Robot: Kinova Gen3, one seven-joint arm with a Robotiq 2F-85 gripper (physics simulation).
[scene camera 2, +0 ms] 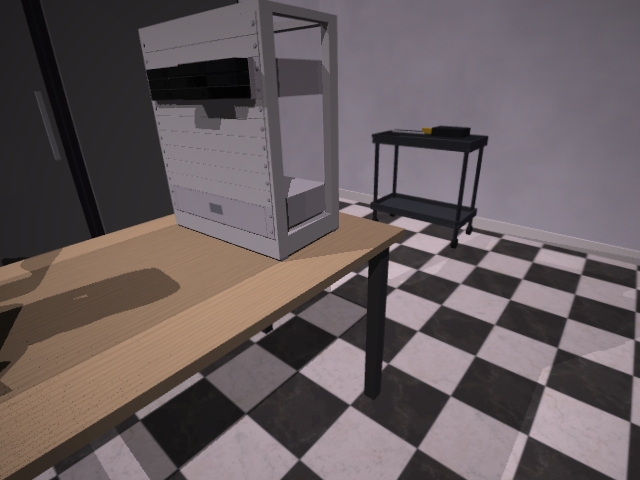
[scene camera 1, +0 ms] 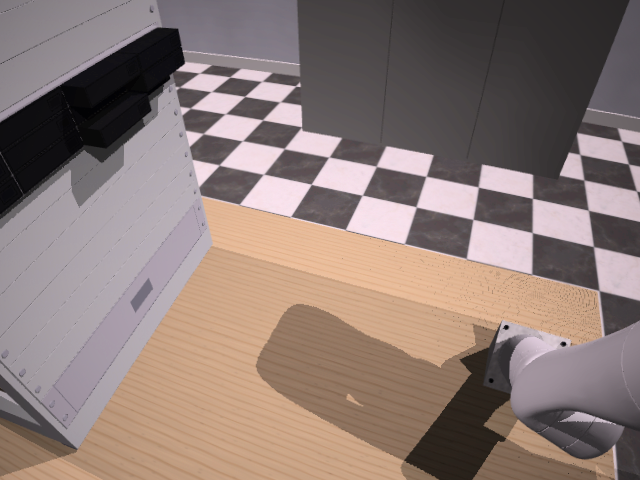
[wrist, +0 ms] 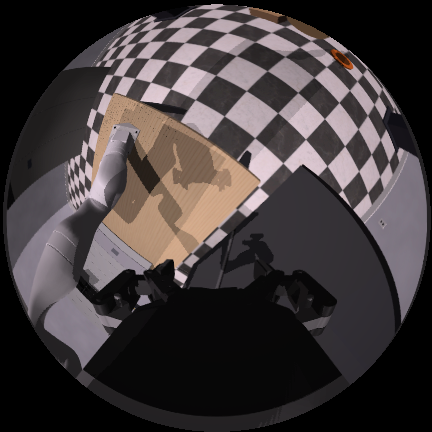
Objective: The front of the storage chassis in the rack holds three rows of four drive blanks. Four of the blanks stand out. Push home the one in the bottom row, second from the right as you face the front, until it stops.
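Where they show: gripper, fingertip midpoint: [wrist: 213, 268]; arm's base, link origin: [scene camera 1: 525, 360] [wrist: 120, 140].
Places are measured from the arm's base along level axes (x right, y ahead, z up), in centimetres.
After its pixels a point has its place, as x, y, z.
Note:
The grey rack [scene camera 1: 141, 334] {-15.0, 68.3, -0.8} [scene camera 2: 273, 129] {13.9, 70.6, 30.6} [wrist: 129, 256] {-21.5, 68.4, 1.8} stands on the table with its black storage chassis high on the front. In scene camera 1 the bottom-row blank second from the right [scene camera 1: 116, 125] {-7.9, 63.2, 39.5} stands out, below the protruding top-row blank [scene camera 1: 98, 82] {-8.5, 63.2, 45.8} of that column. Blanks in the rightmost column [scene camera 1: 160, 54] {5.0, 63.6, 44.3} also stand out. In scene camera 2 the blanks [scene camera 2: 222, 80] {5.9, 63.6, 41.8} merge into a dark band and are hard to tell apart. My gripper [wrist: 213, 268] {-47.6, -12.9, 31.9} is open and empty in the wrist view, away from the blanks; it does not show in the scene views.
The wooden table [scene camera 1: 248, 229] {21.8, 63.5, -4.7} [scene camera 2: 310, 258] {19.3, 75.7, -4.7} [wrist: 240, 180] {-48.2, -10.2, -4.7} carries the arm's base [scene camera 1: 498, 361] {-1.5, 4.6, 0.0} [wrist: 122, 131] {-1.0, -4.5, 1.2}. A grey cabinet [scene camera 1: 341, 77] stands beyond it. A large dark panel [wrist: 330, 250] fills the right of the wrist view. A black cart [scene camera 2: 429, 143] stands behind the rack.

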